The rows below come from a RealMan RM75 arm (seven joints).
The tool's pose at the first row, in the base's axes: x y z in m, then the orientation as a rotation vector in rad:
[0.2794, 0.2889, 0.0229, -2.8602, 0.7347, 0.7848]
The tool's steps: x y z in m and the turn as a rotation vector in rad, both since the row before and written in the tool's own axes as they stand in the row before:
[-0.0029, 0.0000, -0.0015, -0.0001, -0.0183, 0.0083]
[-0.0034, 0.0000, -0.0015, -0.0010, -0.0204, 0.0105]
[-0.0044, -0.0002, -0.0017, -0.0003, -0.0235, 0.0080]
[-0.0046, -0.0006, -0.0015, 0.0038, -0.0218, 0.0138]
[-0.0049, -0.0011, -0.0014, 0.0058, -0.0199, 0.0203]
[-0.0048, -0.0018, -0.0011, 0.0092, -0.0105, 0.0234]
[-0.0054, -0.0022, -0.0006, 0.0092, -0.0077, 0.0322]
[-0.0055, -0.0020, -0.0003, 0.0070, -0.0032, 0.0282]
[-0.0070, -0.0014, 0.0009, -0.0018, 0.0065, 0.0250]
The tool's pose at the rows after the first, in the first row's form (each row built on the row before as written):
[0.2779, 0.2898, 0.0256, -2.8479, 0.7448, 0.8110]
[0.2761, 0.2909, 0.0286, -2.8345, 0.7576, 0.8408]
[0.2738, 0.2926, 0.0324, -2.8185, 0.7664, 0.8738]
[0.2716, 0.2948, 0.0362, -2.7989, 0.7847, 0.9026]
[0.2695, 0.2976, 0.0401, -2.7775, 0.8131, 0.9283]
[0.2678, 0.3010, 0.0437, -2.7587, 0.8479, 0.9397]
[0.2658, 0.3052, 0.0472, -2.7398, 0.8957, 0.9487]
[0.2636, 0.3095, 0.0505, -2.7261, 0.9377, 0.9526]
[0.2597, 0.3145, 0.0538, -2.7269, 0.9748, 0.9498]

